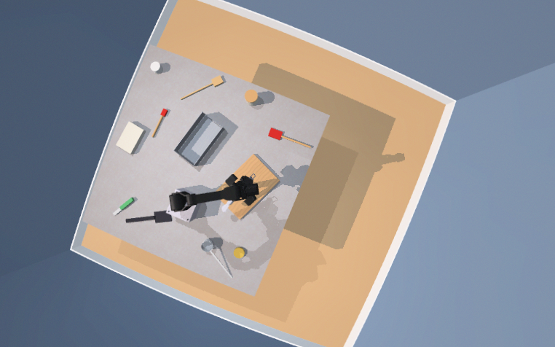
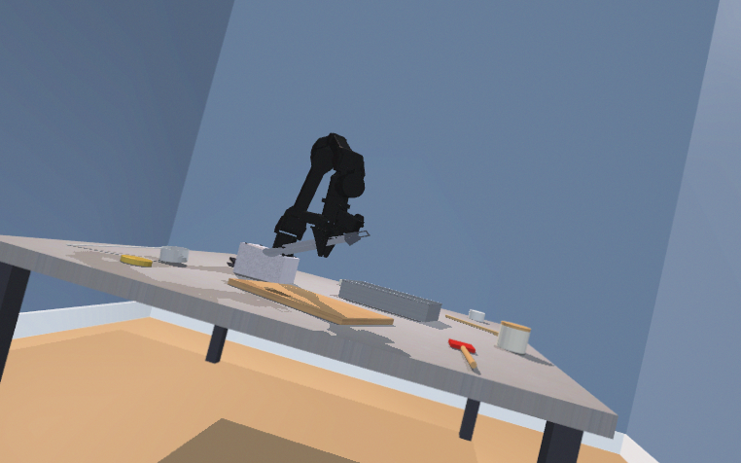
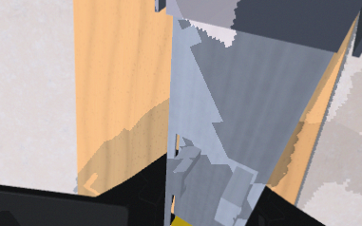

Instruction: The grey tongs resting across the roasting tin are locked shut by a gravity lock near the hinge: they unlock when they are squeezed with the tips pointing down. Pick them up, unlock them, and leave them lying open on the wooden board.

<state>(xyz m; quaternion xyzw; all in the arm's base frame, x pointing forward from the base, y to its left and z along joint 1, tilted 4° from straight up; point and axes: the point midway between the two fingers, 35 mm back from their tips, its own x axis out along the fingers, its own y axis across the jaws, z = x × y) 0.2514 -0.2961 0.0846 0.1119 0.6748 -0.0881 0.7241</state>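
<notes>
The wooden board lies 120 mm below my gripper tip. From my gripper tip the other things lie so: roasting tin: 400 mm to the left, 110 mm ahead, 90 mm below; then yellow lock piece: 40 mm above, 10 mm behind; then red-headed spatula: 400 mm ahead, 120 mm below, 60 mm to the right.
</notes>
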